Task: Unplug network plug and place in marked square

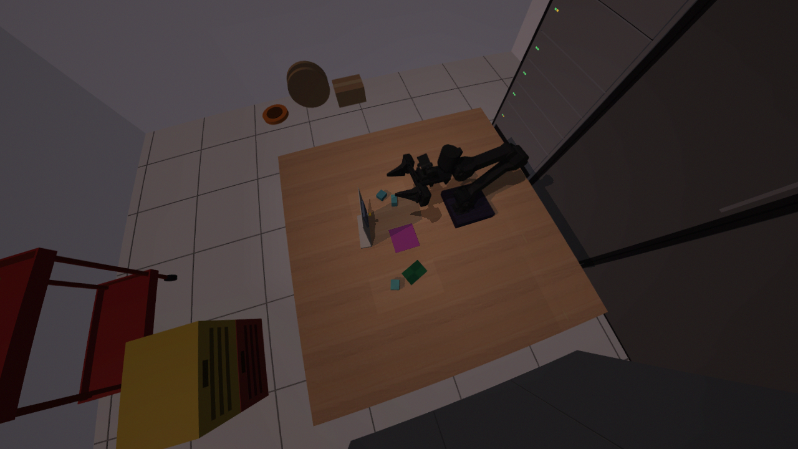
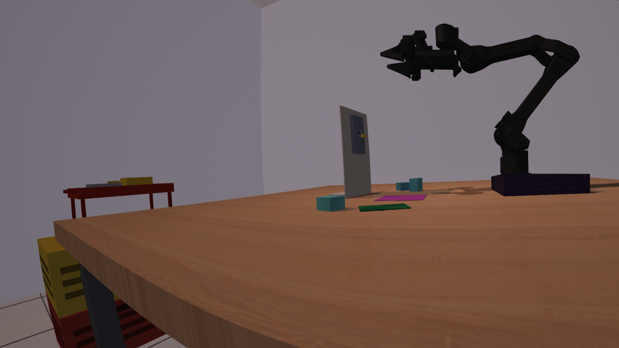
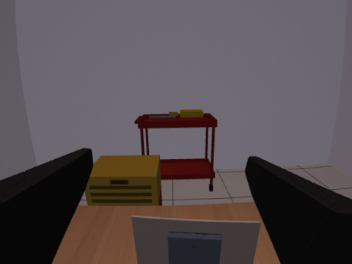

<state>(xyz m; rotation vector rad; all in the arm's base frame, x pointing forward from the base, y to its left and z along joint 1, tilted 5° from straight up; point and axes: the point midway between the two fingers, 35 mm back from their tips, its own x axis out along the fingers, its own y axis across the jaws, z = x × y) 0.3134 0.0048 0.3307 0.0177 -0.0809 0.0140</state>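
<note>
My gripper tip is 10 cm short of the network plug, 3 cm to the left of it and 21 cm above it. Also, from my gripper tip: flat green patch: 2 cm behind, 23 cm to the left, 39 cm below; then grey upright panel: 13 cm ahead, 3 cm to the right, 28 cm below; then magenta marked square: 3 cm behind, 6 cm to the left, 39 cm below.
</note>
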